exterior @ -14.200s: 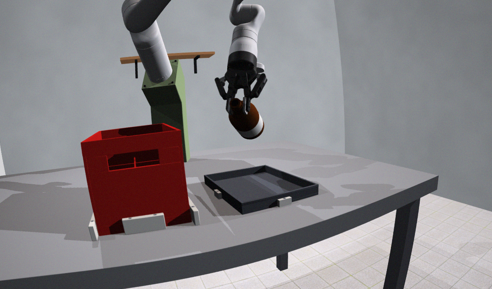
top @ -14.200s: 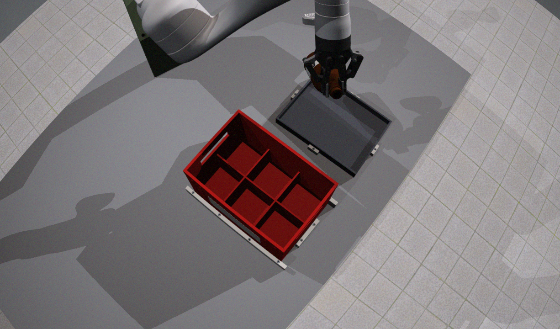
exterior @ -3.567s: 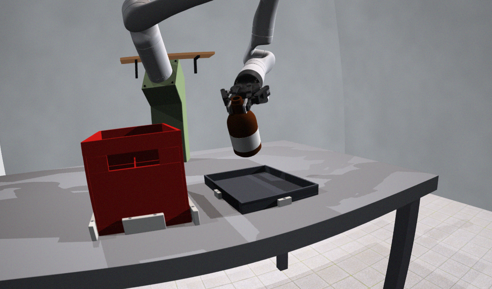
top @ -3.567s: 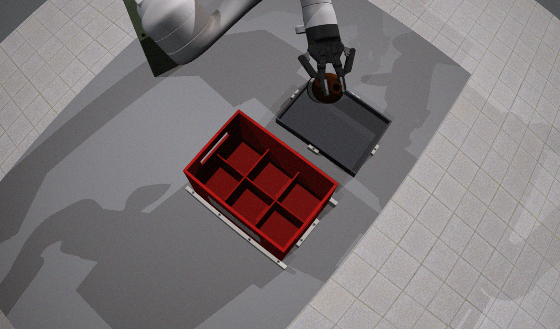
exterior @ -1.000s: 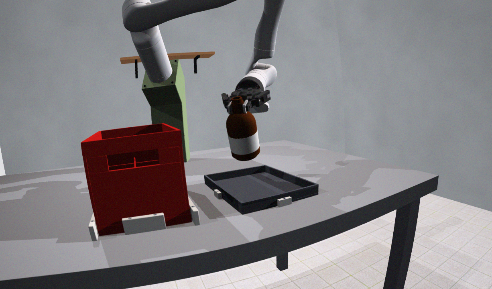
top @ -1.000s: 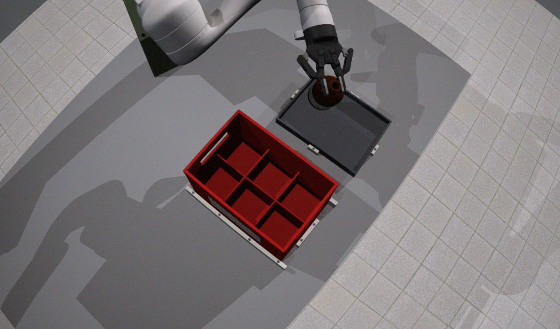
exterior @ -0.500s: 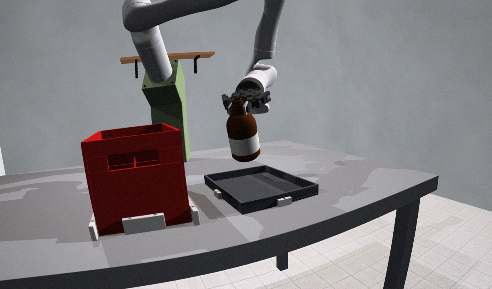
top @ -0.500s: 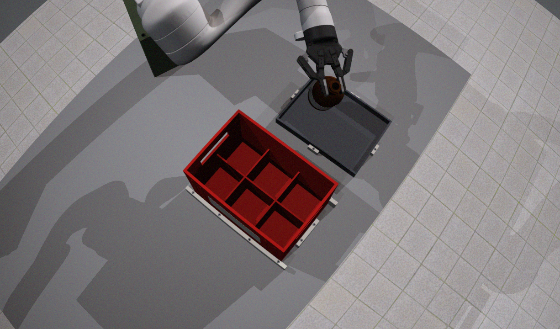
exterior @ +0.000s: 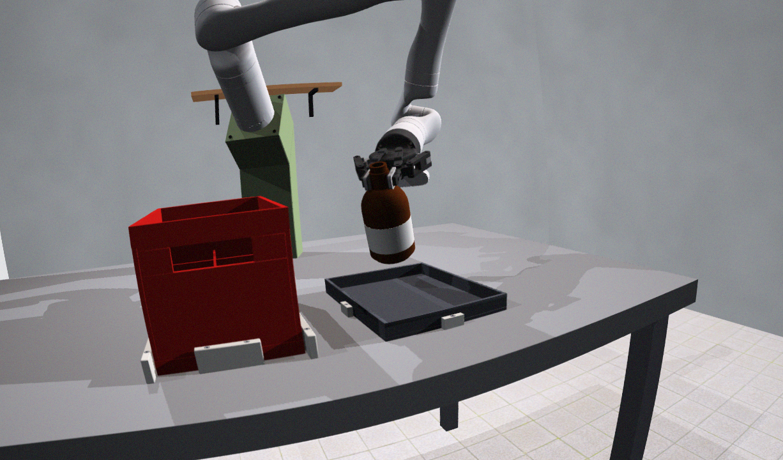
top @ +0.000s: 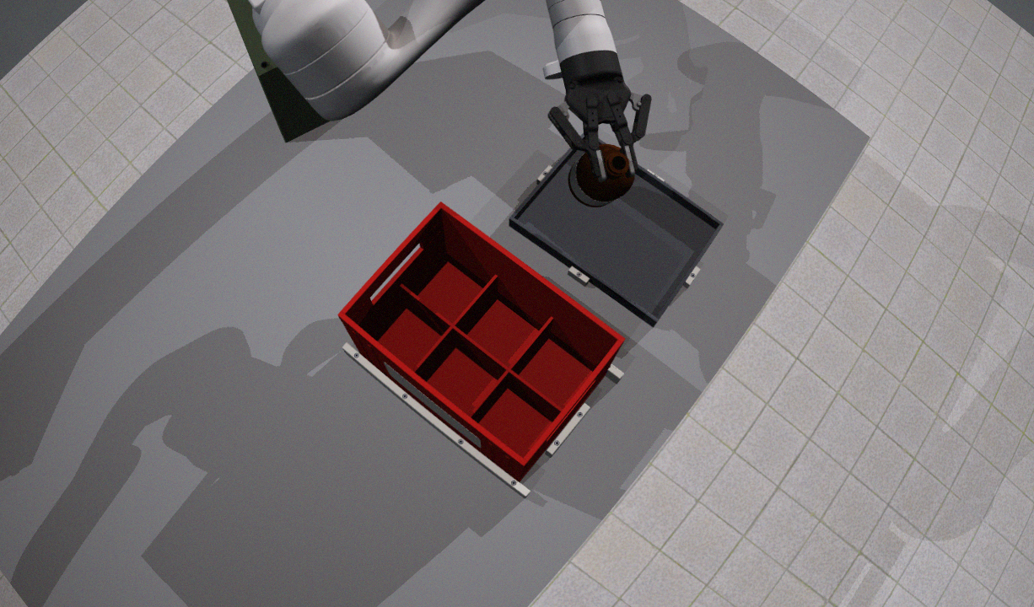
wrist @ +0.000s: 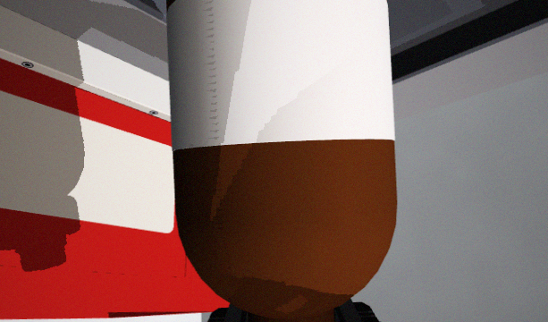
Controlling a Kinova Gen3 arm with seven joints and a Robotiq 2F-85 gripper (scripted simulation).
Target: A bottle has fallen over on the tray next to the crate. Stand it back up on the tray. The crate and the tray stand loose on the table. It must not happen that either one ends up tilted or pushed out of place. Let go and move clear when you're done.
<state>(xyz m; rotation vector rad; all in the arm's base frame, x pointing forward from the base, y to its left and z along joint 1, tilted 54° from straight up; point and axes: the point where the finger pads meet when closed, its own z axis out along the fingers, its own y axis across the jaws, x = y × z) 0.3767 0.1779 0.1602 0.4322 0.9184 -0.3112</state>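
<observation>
The bottle is 1 cm behind my hand, 1 cm to the left of it and 5 cm below it. Round my hand: red crate (2 cm behind, 26 cm to the right, 11 cm below); tray (3 cm ahead, 2 cm to the left, 18 cm below).
</observation>
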